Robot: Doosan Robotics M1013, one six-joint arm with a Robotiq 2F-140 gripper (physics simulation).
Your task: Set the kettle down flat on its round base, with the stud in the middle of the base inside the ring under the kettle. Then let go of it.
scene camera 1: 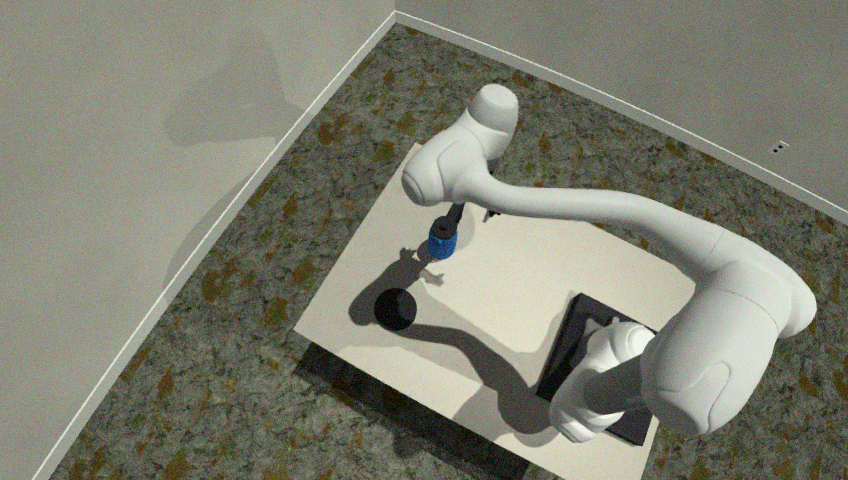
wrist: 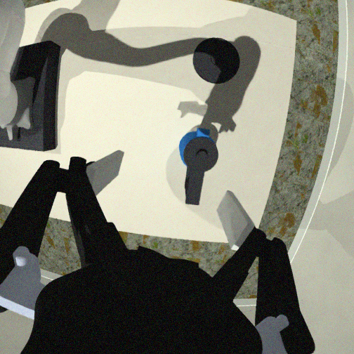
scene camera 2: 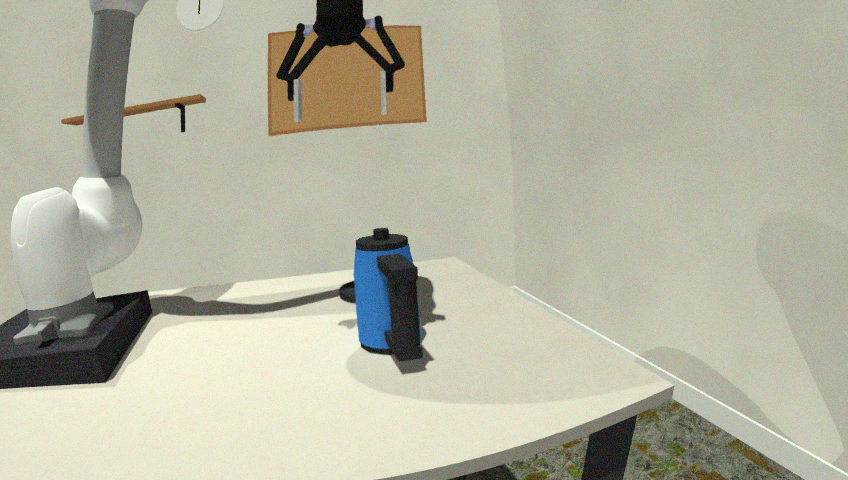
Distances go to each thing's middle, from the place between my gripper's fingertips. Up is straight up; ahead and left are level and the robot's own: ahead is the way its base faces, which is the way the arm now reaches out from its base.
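Labels:
My gripper is 28 cm above the blue kettle [scene camera 2: 385,277], and I see that it is also 6 cm short of the kettle and 3 cm to the left of it. The dark round base [scene camera 1: 395,309] is well below my hand, a long way to the left of it and slightly ahead of it.

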